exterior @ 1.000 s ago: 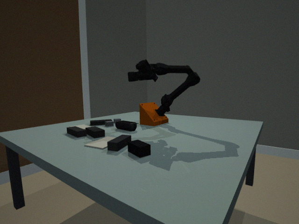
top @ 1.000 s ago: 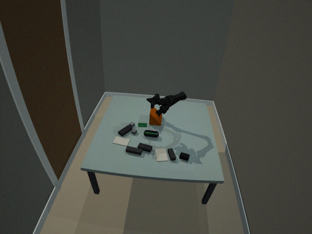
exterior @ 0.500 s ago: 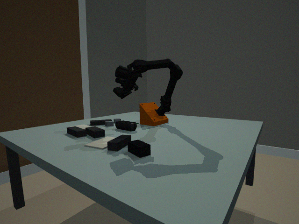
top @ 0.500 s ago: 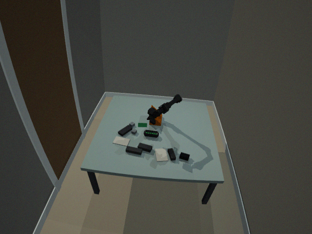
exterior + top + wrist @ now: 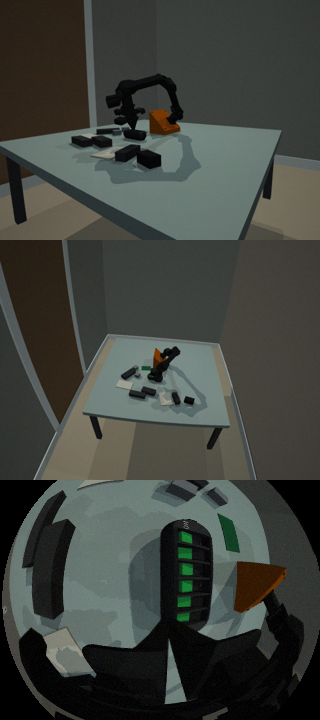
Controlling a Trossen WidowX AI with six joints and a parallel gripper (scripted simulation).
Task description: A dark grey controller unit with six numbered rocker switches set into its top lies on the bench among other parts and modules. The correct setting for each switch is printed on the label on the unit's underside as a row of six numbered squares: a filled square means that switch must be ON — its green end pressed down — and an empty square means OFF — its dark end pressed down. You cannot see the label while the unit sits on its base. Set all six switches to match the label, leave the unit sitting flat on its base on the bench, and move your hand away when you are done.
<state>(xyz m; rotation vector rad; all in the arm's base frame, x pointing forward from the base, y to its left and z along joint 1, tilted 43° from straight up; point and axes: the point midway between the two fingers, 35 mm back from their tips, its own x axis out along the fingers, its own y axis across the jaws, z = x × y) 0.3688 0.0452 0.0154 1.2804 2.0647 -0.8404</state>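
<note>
The green card lies 180 mm to the right of my gripper tip, 180 mm behind it and 60 mm below it. Also, from my gripper tip: long black block: 330 mm to the right, 50 mm below, 20 mm behind.
</note>
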